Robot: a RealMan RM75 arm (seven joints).
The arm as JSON. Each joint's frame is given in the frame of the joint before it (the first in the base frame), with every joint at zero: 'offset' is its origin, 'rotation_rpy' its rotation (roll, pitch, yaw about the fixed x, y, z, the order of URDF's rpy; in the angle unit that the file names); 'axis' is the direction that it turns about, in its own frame. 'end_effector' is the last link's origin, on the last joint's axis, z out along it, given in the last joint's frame.
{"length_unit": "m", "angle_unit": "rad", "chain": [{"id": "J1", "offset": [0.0, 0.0, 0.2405], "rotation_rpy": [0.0, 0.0, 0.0], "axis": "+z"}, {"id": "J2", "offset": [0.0, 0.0, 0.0], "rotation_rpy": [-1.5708, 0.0, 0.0], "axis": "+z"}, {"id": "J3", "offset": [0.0, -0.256, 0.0], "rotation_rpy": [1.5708, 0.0, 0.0], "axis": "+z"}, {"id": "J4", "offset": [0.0, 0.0, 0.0], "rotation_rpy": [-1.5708, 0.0, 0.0], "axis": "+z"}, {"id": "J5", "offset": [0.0, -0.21, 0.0], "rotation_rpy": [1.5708, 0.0, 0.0], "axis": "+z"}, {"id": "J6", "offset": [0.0, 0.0, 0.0], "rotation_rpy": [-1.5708, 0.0, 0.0], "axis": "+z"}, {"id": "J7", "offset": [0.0, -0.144, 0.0], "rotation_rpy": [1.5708, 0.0, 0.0], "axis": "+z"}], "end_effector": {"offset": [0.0, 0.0, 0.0], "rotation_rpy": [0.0, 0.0, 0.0]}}
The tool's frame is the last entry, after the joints.
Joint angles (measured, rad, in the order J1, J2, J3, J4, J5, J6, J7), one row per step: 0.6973, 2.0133, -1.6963, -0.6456, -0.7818, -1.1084, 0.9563; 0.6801, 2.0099, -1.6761, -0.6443, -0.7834, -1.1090, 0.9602; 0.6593, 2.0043, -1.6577, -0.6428, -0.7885, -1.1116, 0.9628; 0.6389, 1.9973, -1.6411, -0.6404, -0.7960, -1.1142, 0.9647; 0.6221, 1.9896, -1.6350, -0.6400, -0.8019, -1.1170, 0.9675; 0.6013, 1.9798, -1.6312, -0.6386, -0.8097, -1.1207, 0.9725; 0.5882, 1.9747, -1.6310, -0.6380, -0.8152, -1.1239, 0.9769; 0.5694, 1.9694, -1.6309, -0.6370, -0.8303, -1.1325, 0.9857; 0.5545, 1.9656, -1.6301, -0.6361, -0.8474, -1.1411, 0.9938; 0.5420, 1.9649, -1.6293, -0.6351, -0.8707, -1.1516, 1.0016
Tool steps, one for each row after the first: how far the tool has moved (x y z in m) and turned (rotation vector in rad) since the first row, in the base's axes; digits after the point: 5 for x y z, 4 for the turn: 0.00776, 0.00164, 0.00499, 0.0127, 0.0086, -0.0284; 0.01762, 0.00228, 0.01006, 0.0249, 0.0115, -0.0559; 0.02807, 0.00249, 0.01495, 0.0367, 0.0094, -0.0817; 0.03654, 0.00159, 0.01826, 0.0414, 0.0032, -0.0986; 0.04726, -0.00034, 0.02156, 0.0431, -0.0070, -0.1195; 0.05360, -0.00230, 0.02280, 0.0404, -0.0133, -0.1315; 0.06234, -0.00649, 0.02317, 0.0299, -0.0249, -0.1448; 0.06933, -0.01042, 0.02299, 0.0187, -0.0368, -0.1535; 0.07496, -0.01507, 0.02116, 0.0031, -0.0510, -0.1562
